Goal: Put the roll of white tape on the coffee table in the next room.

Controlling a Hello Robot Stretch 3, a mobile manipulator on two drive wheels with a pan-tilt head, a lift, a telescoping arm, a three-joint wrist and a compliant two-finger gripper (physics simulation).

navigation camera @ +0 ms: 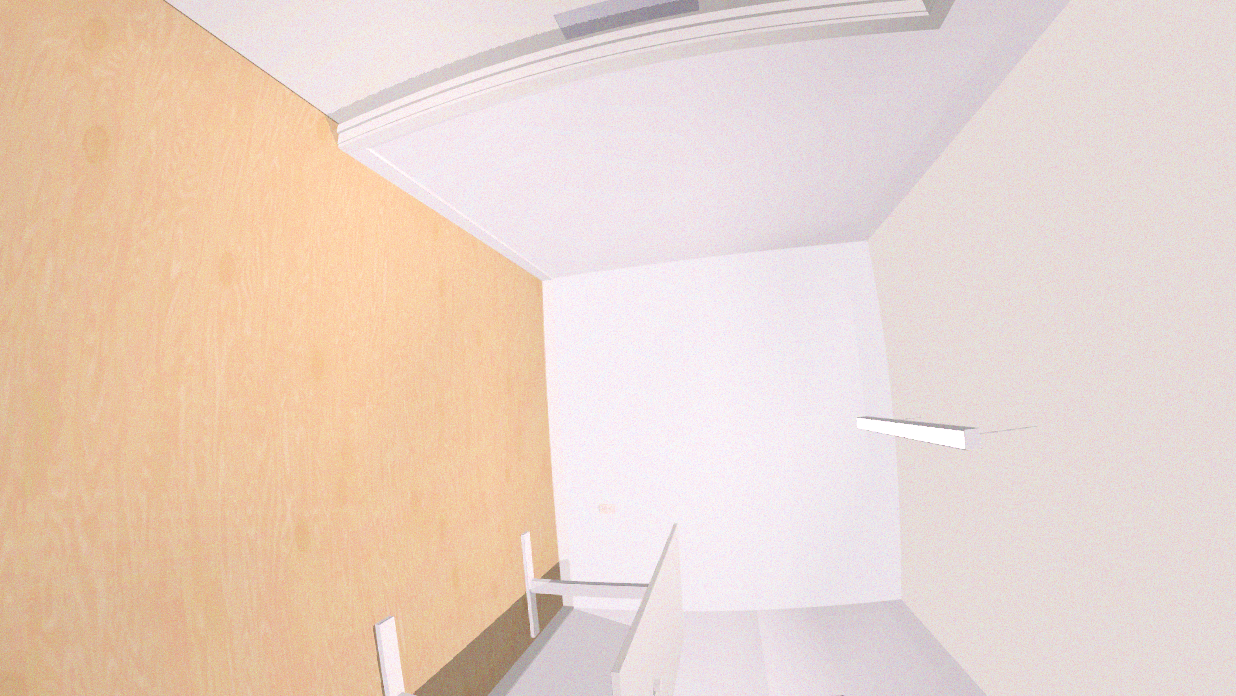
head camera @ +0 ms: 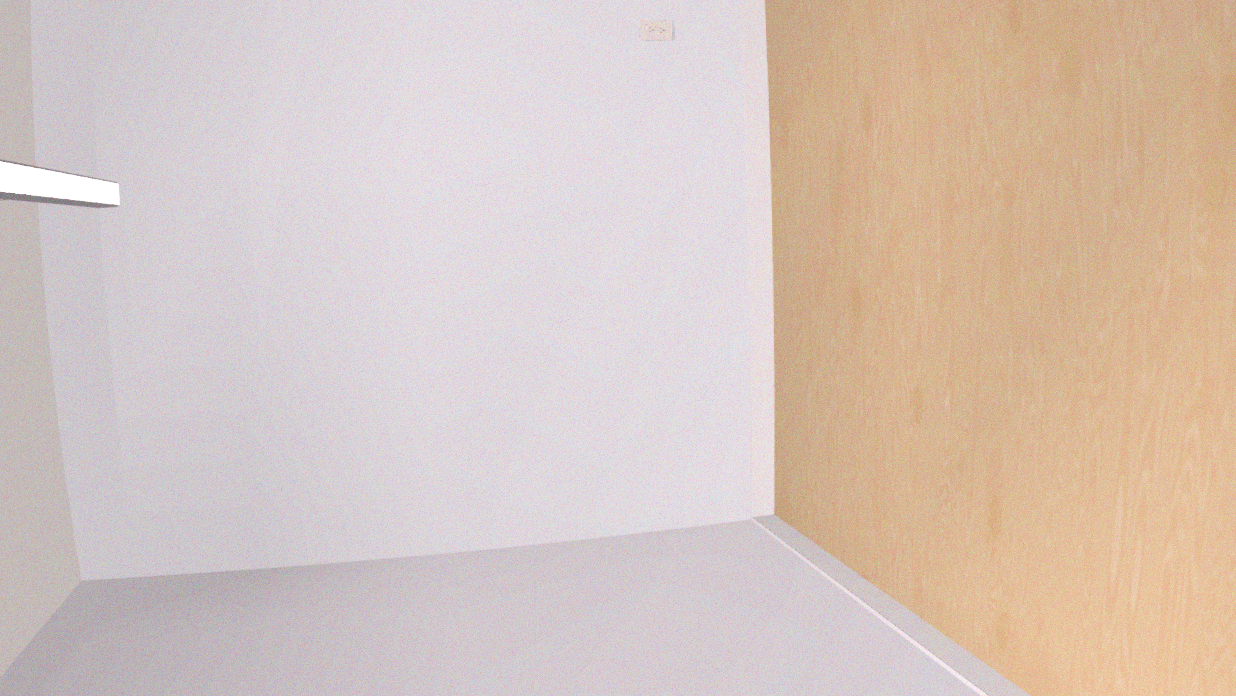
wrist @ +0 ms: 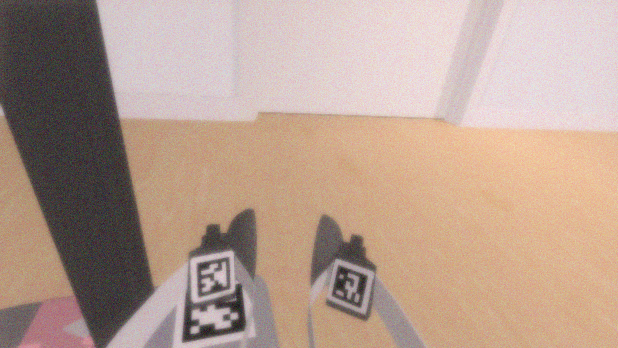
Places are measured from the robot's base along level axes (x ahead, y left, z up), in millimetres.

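Pixels of known places: gripper, fingertip midpoint: (wrist: 285, 236).
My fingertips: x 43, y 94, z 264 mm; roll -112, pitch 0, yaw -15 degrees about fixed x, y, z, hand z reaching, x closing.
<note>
Behind a point stands the place of what it marks.
My gripper (wrist: 285, 236) {x 43, y 94, z 264 mm} shows in the wrist view, pointing out over the wooden floor. Its two dark fingertips stand apart with bare floor visible between them, so it is open and empty. The roll of white tape does not show in the three views. A white table-like piece (navigation camera: 650, 618) with T-shaped feet stands at the bottom of the sideways navigation view; I cannot tell whether it is the coffee table.
Wooden floor (head camera: 1003, 302) {x 1743, y 95, z 0 mm} (navigation camera: 285, 345) {x 911, y 245, z 0 mm} (wrist: 400, 200) {x 438, y 479, z 0 mm} runs beside pale walls (head camera: 415, 285) {x 3049, y 5, z 1235 mm} (navigation camera: 726, 389) {x 3046, y -33, z 1298 mm}. A light bar (head camera: 60, 184) {x 2228, y -279, z 2078 mm} (navigation camera: 912, 431) {x 1910, y -258, z 2078 mm} shows high up. A white frame (navigation camera: 631, 56) {x 1086, y 1006, z 1126 mm} crosses the navigation view's top. The dark mast (wrist: 70, 150) {x -63, y 116, z 313 mm} fills the wrist view's left.
</note>
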